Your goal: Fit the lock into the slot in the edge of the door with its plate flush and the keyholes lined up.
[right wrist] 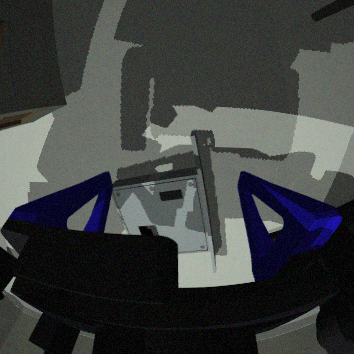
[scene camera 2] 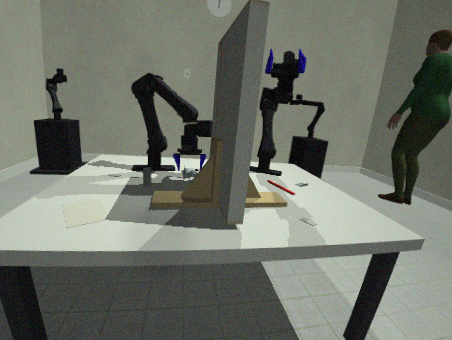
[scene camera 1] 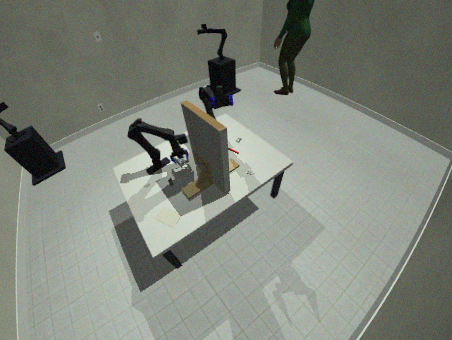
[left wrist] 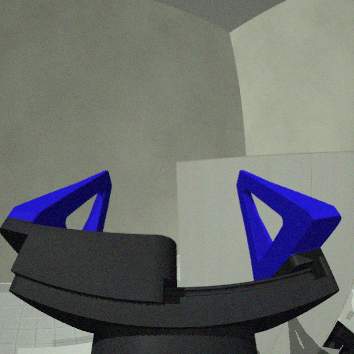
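Pixels of known places: left gripper, fingertip midpoint: (scene camera 2: 285, 50) (scene camera 1: 222, 100) (left wrist: 173, 177); right gripper, fingertip midpoint: (right wrist: 174, 178) (scene camera 2: 189, 171) (scene camera 1: 182, 162); left arm's base, origin of the base link: (right wrist: 8, 259) (scene camera 2: 263, 171); right arm's base, origin of the base link: (scene camera 2: 154, 168) (scene camera 1: 158, 166).
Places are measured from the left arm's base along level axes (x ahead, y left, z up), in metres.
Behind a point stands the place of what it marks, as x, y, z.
Observation:
The lock (right wrist: 170, 200) @[0.305, -0.287, 0.020] (scene camera 2: 190, 173) @[0.322, -0.281, 0.017], a flat grey metal case with a long thin plate (right wrist: 206, 190) @[0.317, -0.313, 0.007] along one side, lies on the table. In the right wrist view it shows between the fingers of my right gripper (right wrist: 175, 175) @[0.328, -0.283, 0.028] (scene camera 2: 190, 162) @[0.328, -0.283, 0.028], which is open, points down and is close above it. The grey door (scene camera 1: 207, 150) @[0.554, -0.062, 0.324] (scene camera 2: 232, 115) @[0.630, -0.017, 0.301] stands upright to the right of the lock in scene camera 2. The slot in its edge cannot be made out. My left gripper (scene camera 2: 286, 60) (scene camera 1: 221, 101) @[0.358, 0.065, 0.531] (left wrist: 173, 177) @[0.358, 0.065, 0.531] is open, raised beyond the door with its fingers up, and empty.
Wooden supports (scene camera 2: 170, 199) @[0.616, -0.201, 0.018] hold the door on the white table (scene camera 2: 175, 240) @[0.783, -0.083, 0.000]. A small grey upright piece (scene camera 2: 147, 176) @[0.524, -0.361, 0.041] stands left of the lock. A pale sheet (scene camera 2: 82, 212) @[0.792, -0.381, 0.001] lies at the front left. A red stick (scene camera 2: 281, 187) @[0.237, 0.121, 0.005] and small flat pieces (scene camera 2: 301, 185) @[0.151, 0.207, 0.005] (scene camera 2: 308, 222) @[0.522, 0.231, 0.002] lie right of the door.

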